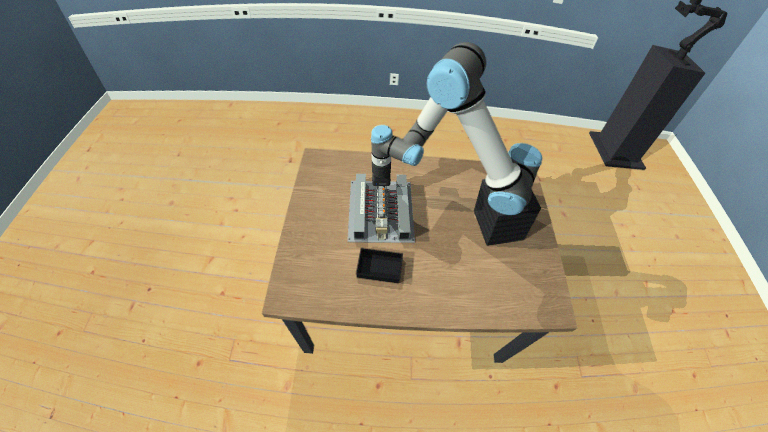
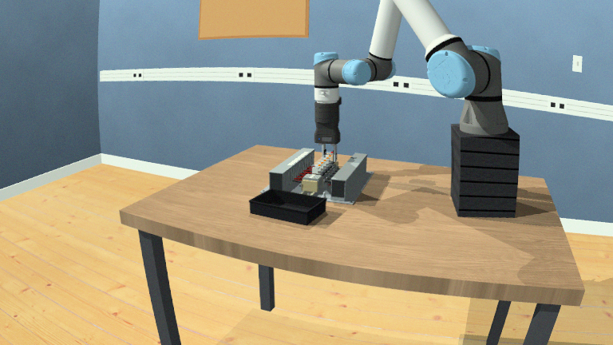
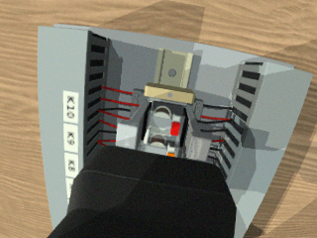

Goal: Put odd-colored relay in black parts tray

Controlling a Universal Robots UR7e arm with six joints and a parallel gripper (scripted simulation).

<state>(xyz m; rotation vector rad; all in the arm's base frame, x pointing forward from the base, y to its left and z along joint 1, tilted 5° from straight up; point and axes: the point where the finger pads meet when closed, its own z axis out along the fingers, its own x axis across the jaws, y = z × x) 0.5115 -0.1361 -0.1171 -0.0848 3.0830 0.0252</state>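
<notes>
My hand is 1 cm above the relay. Round my hand: relay panel 1 cm behind, 9 cm to the left, 3 cm below; black parts tray 1 cm behind, 36 cm to the left, 5 cm below.
</notes>
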